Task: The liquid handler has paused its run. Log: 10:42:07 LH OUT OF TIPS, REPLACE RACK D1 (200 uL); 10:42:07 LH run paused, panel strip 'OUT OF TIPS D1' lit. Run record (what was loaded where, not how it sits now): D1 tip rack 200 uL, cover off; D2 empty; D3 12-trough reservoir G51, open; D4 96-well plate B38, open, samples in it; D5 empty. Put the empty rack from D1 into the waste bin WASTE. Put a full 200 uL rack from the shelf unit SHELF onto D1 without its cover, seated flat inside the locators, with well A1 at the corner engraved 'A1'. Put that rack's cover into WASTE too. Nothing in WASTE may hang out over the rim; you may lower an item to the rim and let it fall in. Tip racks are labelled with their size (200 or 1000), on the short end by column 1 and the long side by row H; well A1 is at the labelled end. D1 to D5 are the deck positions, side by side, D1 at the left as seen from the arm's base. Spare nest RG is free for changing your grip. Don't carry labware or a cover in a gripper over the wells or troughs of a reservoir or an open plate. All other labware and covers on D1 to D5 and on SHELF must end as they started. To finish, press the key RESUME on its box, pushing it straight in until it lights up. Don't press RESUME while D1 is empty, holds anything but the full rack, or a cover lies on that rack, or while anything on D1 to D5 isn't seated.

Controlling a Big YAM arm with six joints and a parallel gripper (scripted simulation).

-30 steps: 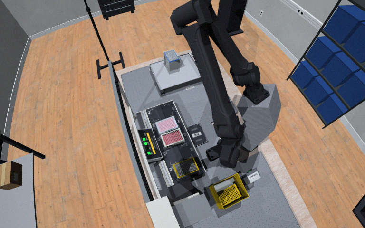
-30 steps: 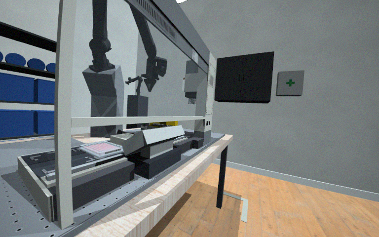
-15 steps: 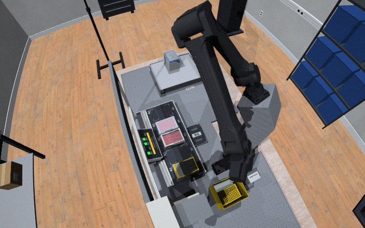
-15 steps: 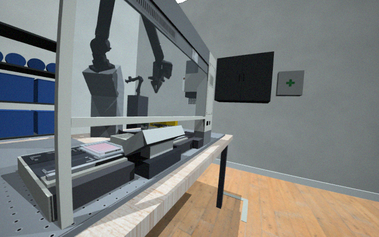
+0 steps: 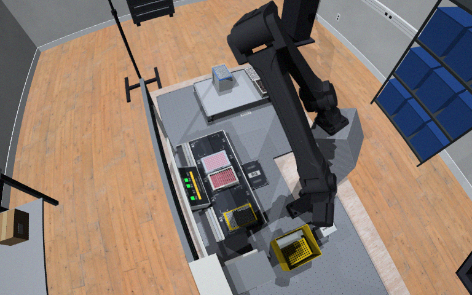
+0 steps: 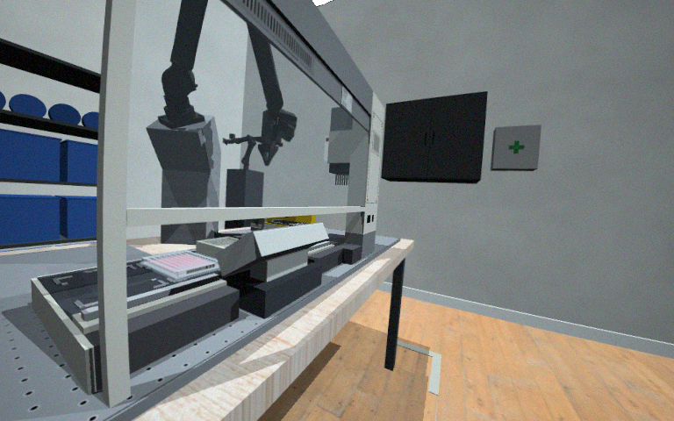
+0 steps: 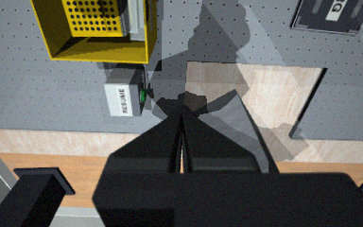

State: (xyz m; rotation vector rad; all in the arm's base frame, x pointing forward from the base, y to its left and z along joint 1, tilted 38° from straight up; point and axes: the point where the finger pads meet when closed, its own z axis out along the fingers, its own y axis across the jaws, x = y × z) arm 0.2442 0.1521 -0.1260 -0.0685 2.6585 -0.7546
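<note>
Right now the resume box is 11 cm behind my hand, 10 cm to the left of it and 25 cm below it. The rest, counted from my hand: yellow waste bin: 5 cm ahead, 12 cm to the left, 27 cm below; then clear tip-rack cover: 6 cm ahead, 6 cm to the left, 27 cm below; then yellow tip rack: 7 cm ahead, 14 cm to the left, 24 cm below.
</note>
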